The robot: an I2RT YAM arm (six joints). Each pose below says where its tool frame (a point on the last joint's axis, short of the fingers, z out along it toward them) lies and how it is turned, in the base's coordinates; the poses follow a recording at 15 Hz.
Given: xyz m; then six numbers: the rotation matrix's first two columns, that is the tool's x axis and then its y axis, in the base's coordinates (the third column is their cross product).
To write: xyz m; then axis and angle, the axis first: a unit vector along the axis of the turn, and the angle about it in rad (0 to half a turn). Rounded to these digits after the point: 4 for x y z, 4 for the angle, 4 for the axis.
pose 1, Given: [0.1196 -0.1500 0.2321 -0.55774 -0.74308 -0.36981 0.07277 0.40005 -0.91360]
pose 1, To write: [0.1196 -0.1500 0.2321 -0.2520 0.7996 -0.5451 2.2961]
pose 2, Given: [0.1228 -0.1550 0.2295 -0.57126 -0.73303 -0.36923 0.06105 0.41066 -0.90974]
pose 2, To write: [0.1228 -0.1550 0.2295 -0.2491 0.8051 -0.5383 2.3121]
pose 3, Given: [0.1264 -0.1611 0.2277 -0.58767 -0.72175 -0.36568 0.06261 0.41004 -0.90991]
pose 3, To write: [0.1264 -0.1611 0.2277 -0.2423 0.8064 -0.5395 2.3277]
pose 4, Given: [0.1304 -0.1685 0.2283 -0.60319 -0.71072 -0.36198 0.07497 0.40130 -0.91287]
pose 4, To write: [0.1304 -0.1685 0.2283 -0.2331 0.8043 -0.5466 2.3397]
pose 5, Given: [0.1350 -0.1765 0.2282 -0.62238 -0.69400 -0.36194 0.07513 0.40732 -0.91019]
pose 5, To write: [0.1350 -0.1765 0.2282 -0.2242 0.8081 -0.5447 2.3578]
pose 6, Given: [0.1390 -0.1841 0.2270 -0.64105 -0.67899 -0.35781 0.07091 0.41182 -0.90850]
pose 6, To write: [0.1390 -0.1841 0.2270 -0.2175 0.8115 -0.5424 2.3783]
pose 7, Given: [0.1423 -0.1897 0.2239 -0.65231 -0.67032 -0.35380 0.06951 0.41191 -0.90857]
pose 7, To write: [0.1423 -0.1897 0.2239 -0.2135 0.8126 -0.5423 2.3909]
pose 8, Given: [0.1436 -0.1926 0.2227 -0.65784 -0.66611 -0.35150 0.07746 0.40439 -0.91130]
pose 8, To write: [0.1436 -0.1926 0.2227 -0.2095 0.8102 -0.5474 2.3949]
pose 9, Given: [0.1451 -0.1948 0.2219 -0.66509 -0.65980 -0.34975 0.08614 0.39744 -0.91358]
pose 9, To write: [0.1451 -0.1948 0.2219 -0.2042 0.8082 -0.5523 2.4003]
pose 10, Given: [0.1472 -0.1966 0.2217 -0.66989 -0.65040 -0.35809 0.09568 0.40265 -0.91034]
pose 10, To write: [0.1472 -0.1966 0.2217 -0.1971 0.8100 -0.5523 2.4000]
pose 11, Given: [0.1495 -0.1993 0.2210 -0.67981 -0.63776 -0.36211 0.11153 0.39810 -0.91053]
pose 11, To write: [0.1495 -0.1993 0.2210 -0.1869 0.8088 -0.5576 2.4048]
